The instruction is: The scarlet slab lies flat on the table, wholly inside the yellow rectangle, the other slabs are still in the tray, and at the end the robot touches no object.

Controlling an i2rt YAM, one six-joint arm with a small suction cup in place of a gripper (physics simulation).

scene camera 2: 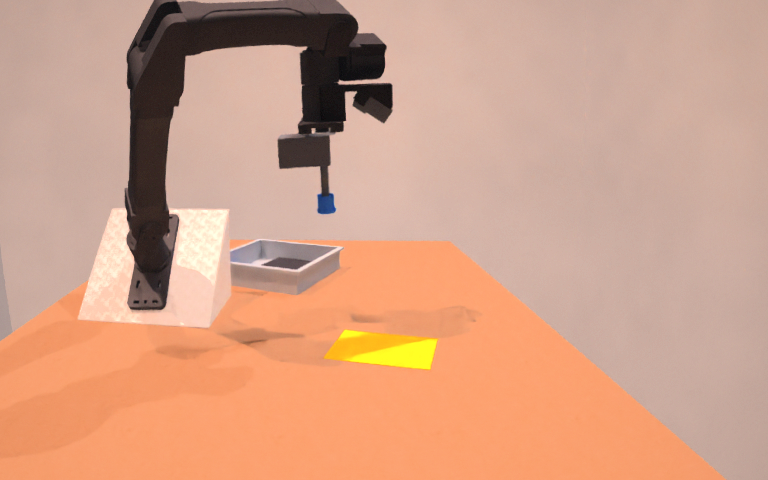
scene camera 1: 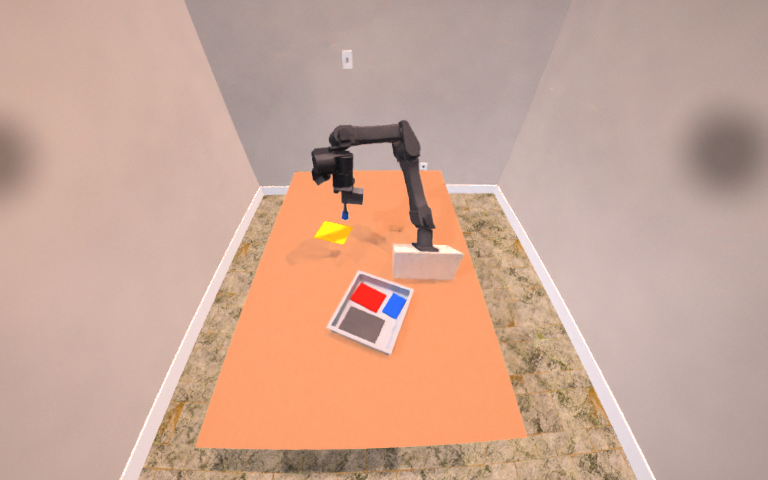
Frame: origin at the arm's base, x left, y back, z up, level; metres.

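Where they show: hand, its tool point: (scene camera 2: 326,211) (scene camera 1: 345,217); arm's base, origin of its link: (scene camera 2: 154,260) (scene camera 1: 424,248).
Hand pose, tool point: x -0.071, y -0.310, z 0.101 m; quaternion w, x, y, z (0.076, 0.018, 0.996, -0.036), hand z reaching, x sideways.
Each offset is from my tool point to the top centre of the thing. "spot": to the spot under its first point. Level surfaces: height alone.
The scarlet slab @[dy +0.088, dx +0.244, dz -0.173 m] (scene camera 1: 368,297) lies in the grey tray @[dy +0.106, dx +0.305, dz -0.137 m] (scene camera 1: 359,344) (scene camera 2: 266,278), at its far left part in the scene camera 1 view; the tray wall hides it in the scene camera 2 view. A blue slab @[dy +0.185, dx +0.280, dz -0.175 m] (scene camera 1: 394,305) and a dark grey slab @[dy +0.067, dx +0.350, dz -0.174 m] (scene camera 1: 362,324) (scene camera 2: 287,263) also lie in the tray. The yellow rectangle @[spot: dy -0.083, dx -0.100, dz -0.186 m] (scene camera 1: 333,232) (scene camera 2: 385,349) is flat on the table, with no slab on it. My gripper, a blue suction cup (scene camera 1: 344,215) (scene camera 2: 326,204), hangs in the air above the table near the yellow rectangle. It holds nothing and touches nothing.
The arm stands on a white wedge-shaped base block (scene camera 1: 425,266) (scene camera 2: 198,266) near the table's right edge in the scene camera 1 view, beyond the tray. The orange table @[dz -0.187 m] (scene camera 1: 362,401) (scene camera 2: 396,424) stands between walls. Arm shadows fall around the rectangle.
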